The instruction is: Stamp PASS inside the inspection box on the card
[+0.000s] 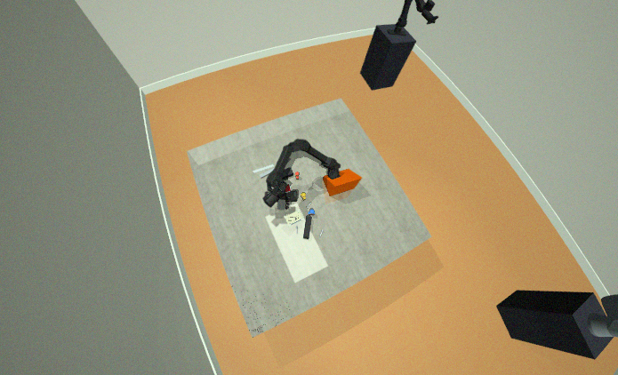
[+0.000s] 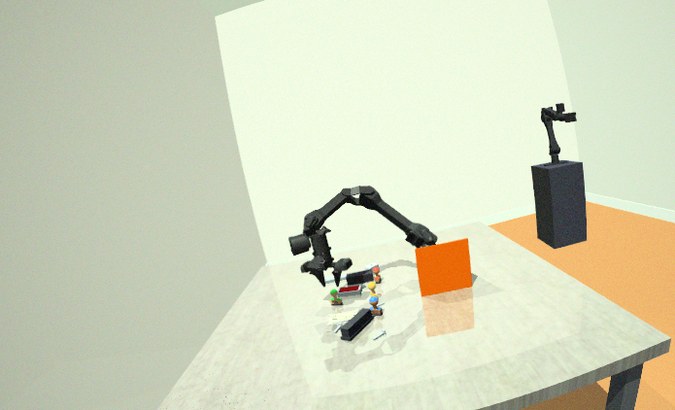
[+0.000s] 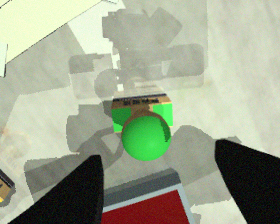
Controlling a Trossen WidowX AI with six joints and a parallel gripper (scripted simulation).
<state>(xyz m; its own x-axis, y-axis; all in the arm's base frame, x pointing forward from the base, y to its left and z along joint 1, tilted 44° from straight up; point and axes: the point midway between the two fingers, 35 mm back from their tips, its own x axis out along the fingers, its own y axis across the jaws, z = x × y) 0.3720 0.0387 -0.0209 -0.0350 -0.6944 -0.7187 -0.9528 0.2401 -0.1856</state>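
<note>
My gripper tip is 60 mm above the green-knobbed stamp. The rest, counted from my gripper tip: yellow stamp (150 mm behind, 60 mm below); red ink pad (90 mm to the right, 70 mm below, 40 mm behind); pale card (110 mm to the left, 80 mm below, 40 mm behind).
</note>
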